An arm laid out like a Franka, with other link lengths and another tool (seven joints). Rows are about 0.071 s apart.
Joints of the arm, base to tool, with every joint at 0 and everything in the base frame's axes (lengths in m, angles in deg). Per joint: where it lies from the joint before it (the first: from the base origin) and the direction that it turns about. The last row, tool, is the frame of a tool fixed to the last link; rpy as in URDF.
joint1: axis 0 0 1 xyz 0 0 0.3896
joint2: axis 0 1 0 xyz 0 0 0
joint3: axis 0 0 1 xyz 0 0 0.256
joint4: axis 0 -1 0 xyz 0.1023 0 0
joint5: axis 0 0 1 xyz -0.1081 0 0.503
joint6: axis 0 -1 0 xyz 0 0 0
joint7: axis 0 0 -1 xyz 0.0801 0 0
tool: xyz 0.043 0.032 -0.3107 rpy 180 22 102.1
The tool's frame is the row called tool.
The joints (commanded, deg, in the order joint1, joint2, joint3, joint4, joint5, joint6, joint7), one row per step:
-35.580 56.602 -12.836 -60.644 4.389 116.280 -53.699
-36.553 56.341 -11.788 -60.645 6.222 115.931 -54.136
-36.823 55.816 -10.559 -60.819 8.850 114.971 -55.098
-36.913 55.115 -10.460 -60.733 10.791 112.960 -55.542
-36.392 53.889 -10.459 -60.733 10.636 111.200 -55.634
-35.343 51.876 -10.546 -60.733 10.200 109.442 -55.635
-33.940 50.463 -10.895 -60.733 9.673 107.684 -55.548
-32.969 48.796 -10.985 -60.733 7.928 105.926 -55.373
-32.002 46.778 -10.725 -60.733 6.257 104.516 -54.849
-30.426 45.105 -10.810 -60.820 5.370 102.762 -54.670
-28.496 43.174 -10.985 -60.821 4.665 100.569 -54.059
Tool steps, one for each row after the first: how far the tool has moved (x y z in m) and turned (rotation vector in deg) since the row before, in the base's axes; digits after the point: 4 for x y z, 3 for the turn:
0.0054 0.0060 0.0027 1.932 -1.675 -0.797
0.0144 0.0201 0.0052 2.947 -1.962 0.158
0.0032 0.0106 0.0103 2.262 -0.595 -0.404
0.0039 0.0081 0.0158 0.465 0.309 0.716
0.0103 0.0099 0.0271 -0.244 -0.089 1.205
0.0075 0.0133 0.0184 -0.135 0.584 1.316
0.0019 0.0065 0.0209 -0.961 1.060 1.323
0.0072 0.0082 0.0263 -1.178 0.322 1.098
0.0081 0.0172 0.0209 -0.383 0.562 1.507
0.0095 0.0220 0.0251 -0.258 0.519 1.265

